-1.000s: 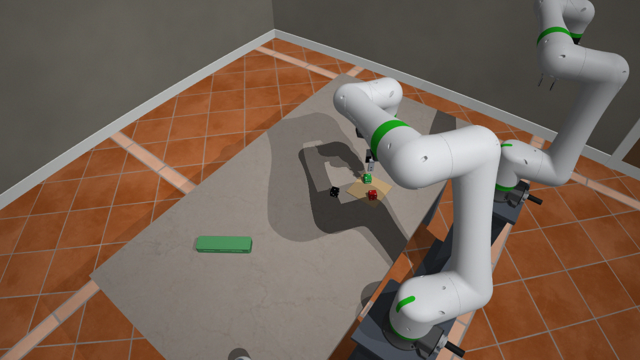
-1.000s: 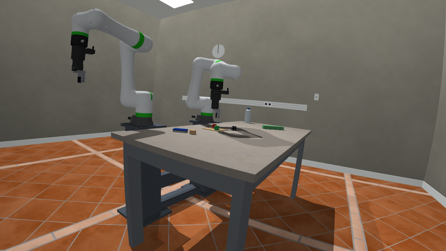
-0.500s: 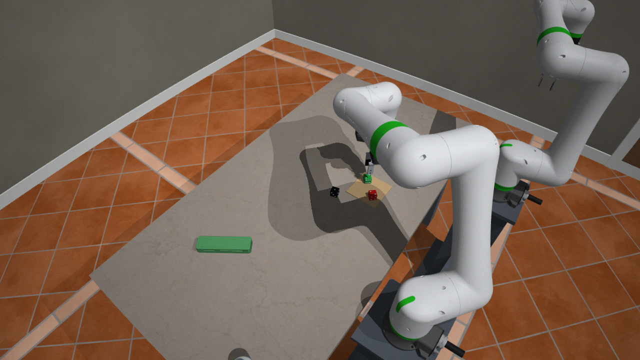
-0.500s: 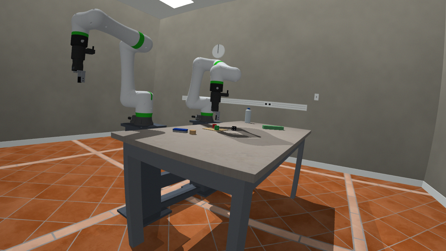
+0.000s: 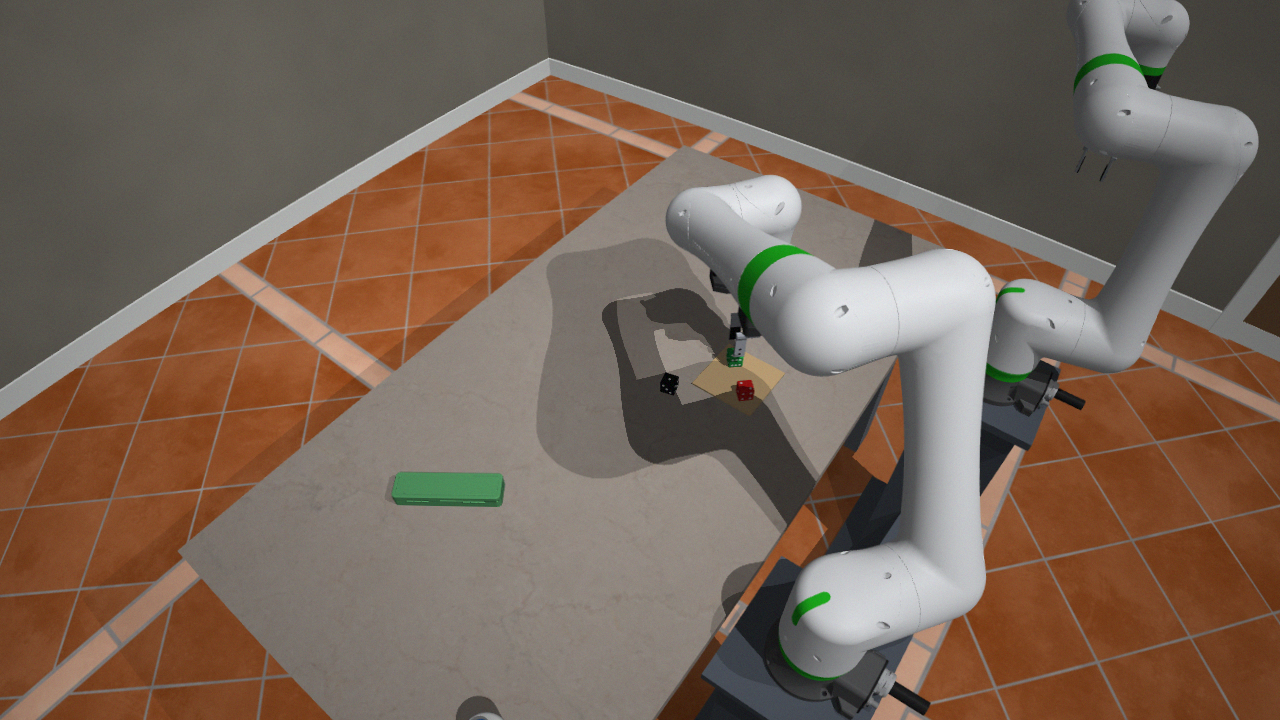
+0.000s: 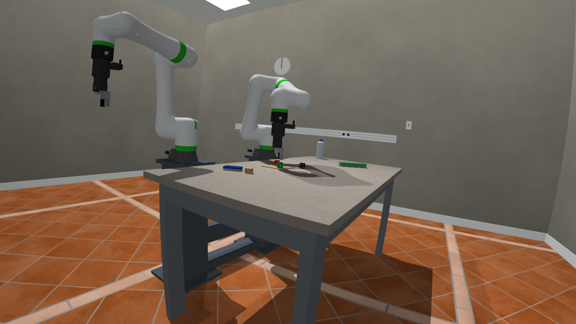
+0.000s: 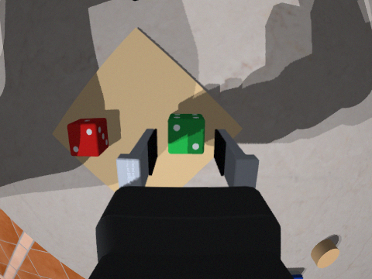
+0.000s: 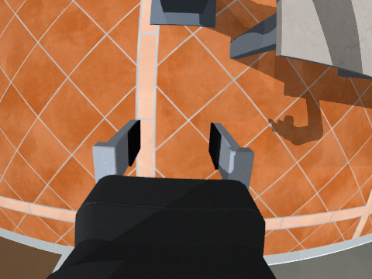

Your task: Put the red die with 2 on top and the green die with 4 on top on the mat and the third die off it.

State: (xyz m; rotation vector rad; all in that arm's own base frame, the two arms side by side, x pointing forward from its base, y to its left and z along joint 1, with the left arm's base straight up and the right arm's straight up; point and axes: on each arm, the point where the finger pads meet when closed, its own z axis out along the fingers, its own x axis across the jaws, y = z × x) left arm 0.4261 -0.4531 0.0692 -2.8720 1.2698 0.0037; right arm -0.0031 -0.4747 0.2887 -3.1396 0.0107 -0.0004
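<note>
My left hand is 50 mm above the green die. Also, from my left hand: tan mat 30 mm behind, 30 mm to the left, 70 mm below; red die 70 mm behind, 60 mm to the left, 50 mm below; black die 60 mm ahead, 140 mm to the left, 50 mm below.
</note>
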